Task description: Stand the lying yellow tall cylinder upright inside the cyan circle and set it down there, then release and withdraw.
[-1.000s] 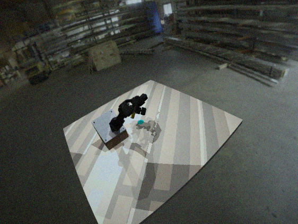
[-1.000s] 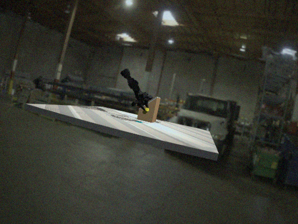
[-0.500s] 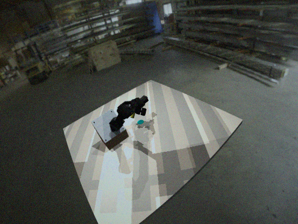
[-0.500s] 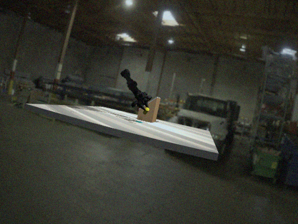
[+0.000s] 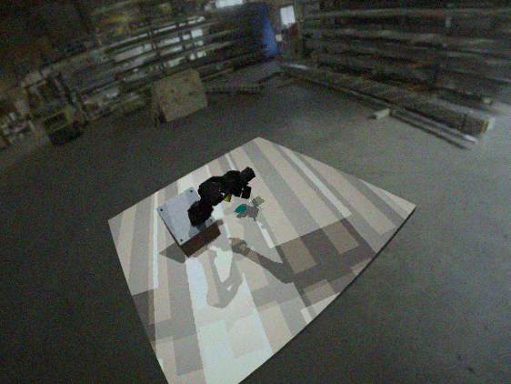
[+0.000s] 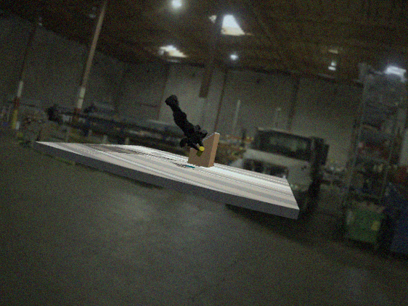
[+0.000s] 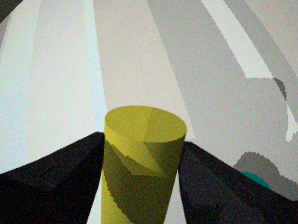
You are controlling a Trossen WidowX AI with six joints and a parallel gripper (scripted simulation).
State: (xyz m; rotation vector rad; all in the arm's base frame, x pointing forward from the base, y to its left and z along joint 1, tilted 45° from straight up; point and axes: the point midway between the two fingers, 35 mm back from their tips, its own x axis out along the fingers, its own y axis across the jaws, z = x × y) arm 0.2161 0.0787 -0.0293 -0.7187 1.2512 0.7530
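The cyan circle is 110 mm below my gripper tip, 40 mm to the right of it and 20 mm ahead of it. From my gripper tip the other things lie so: yellow tall cylinder: 10 mm to the right, 10 mm below, 10 mm behind.
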